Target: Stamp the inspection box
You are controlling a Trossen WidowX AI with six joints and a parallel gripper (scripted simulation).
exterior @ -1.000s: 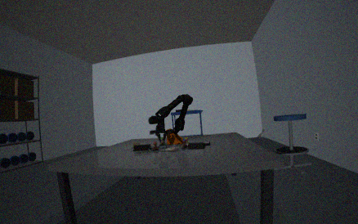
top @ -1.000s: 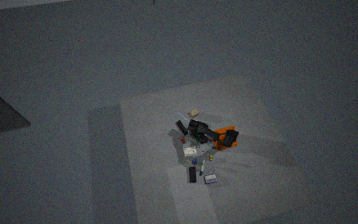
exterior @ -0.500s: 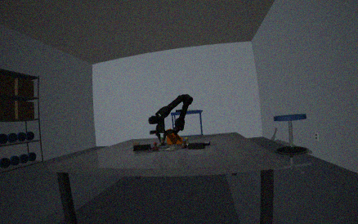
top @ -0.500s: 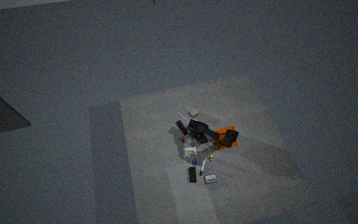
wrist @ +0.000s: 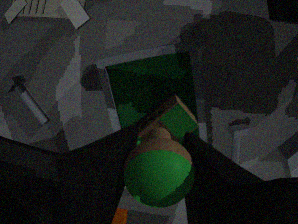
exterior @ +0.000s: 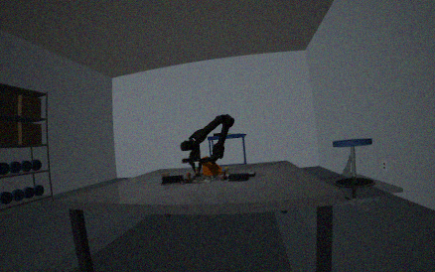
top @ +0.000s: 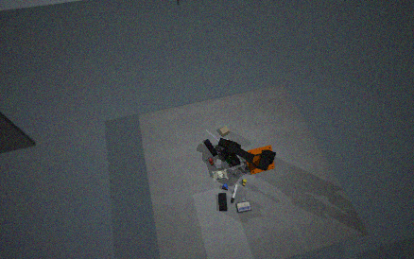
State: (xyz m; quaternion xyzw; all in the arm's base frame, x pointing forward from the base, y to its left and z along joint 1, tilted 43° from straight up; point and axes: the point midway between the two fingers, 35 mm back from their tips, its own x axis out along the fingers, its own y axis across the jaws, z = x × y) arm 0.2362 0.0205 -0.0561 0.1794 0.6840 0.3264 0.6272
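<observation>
My gripper tip is now 30 mm above the green ink pad. From my gripper tip the other things lie so: green-knobbed stamp (right at my gripper tip); red stamp (150 mm ahead, 20 mm below, 10 mm to the left); white card (110 mm to the left, 100 mm ahead, 40 mm below).
</observation>
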